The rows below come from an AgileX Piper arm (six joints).
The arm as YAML. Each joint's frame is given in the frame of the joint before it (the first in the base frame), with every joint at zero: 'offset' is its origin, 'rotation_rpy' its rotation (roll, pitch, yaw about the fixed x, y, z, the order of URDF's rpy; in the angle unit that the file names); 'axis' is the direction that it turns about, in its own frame. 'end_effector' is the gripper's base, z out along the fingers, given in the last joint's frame.
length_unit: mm
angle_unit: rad
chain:
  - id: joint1
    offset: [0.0, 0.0, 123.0]
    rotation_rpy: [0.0, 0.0, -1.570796]
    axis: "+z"
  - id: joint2
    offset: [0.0, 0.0, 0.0]
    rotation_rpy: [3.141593, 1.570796, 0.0]
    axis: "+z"
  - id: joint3
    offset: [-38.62, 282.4, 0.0]
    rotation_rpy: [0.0, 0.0, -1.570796]
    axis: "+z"
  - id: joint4
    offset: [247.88, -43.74, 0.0]
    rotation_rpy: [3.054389, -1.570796, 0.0]
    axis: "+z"
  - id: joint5
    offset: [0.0, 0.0, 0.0]
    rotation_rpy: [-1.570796, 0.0, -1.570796]
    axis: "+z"
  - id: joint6
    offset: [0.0, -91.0, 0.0]
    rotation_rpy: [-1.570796, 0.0, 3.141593]
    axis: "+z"
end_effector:
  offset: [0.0, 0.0, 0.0]
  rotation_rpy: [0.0, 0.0, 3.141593]
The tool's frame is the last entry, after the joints.
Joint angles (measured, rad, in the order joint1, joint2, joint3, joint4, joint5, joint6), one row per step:
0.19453 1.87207 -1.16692 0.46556 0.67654 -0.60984
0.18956 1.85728 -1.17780 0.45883 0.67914 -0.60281
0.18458 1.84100 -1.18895 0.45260 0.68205 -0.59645
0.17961 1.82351 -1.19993 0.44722 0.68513 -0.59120
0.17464 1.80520 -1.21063 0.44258 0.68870 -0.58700
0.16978 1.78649 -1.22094 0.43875 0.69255 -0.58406
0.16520 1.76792 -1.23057 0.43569 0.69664 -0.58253
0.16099 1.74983 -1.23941 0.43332 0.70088 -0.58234
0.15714 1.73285 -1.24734 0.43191 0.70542 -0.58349
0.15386 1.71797 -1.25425 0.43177 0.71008 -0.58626
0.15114 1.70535 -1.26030 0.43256 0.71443 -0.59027
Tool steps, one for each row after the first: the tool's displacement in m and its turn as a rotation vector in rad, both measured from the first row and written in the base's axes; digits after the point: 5 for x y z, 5 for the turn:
0.00167 -0.00180 0.00793 0.00151 -0.02148 -0.00655
0.00308 -0.00363 0.01654 0.00351 -0.04457 -0.01276
0.00415 -0.00548 0.02564 0.00598 -0.06878 -0.01846
0.00481 -0.00736 0.03502 0.00876 -0.09331 -0.02351
0.00510 -0.00922 0.04449 0.01172 -0.11791 -0.02771
0.00498 -0.01099 0.05377 0.01460 -0.14185 -0.03071
0.00450 -0.01264 0.06269 0.01727 -0.16476 -0.03247
0.00374 -0.01414 0.07096 0.01986 -0.18573 -0.03306
0.00284 -0.01536 0.07820 0.02236 -0.20389 -0.03220
0.00196 -0.01633 0.08439 0.02464 -0.21956 -0.03021

